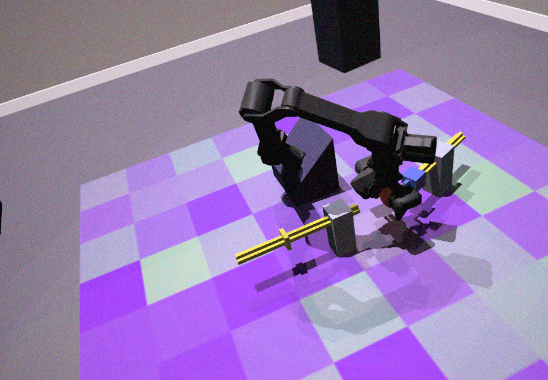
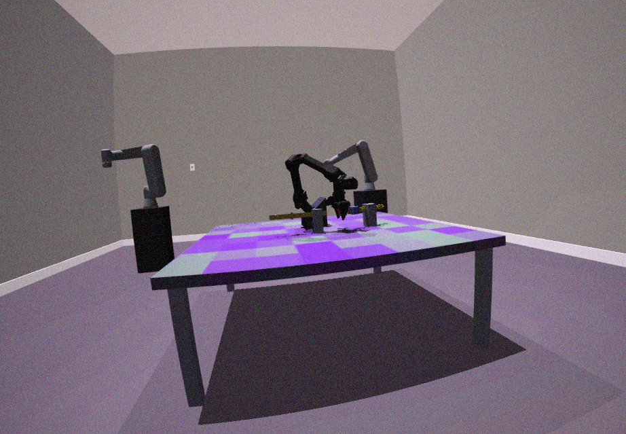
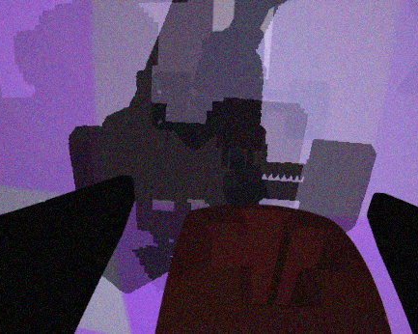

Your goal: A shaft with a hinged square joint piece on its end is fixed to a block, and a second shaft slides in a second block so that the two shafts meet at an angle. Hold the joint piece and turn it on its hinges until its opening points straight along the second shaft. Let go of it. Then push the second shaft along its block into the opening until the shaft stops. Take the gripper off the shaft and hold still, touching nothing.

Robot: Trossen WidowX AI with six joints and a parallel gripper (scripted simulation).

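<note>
Right now my gripper tip is 2 cm to the right of the red square joint piece and 4 cm below it.
</note>
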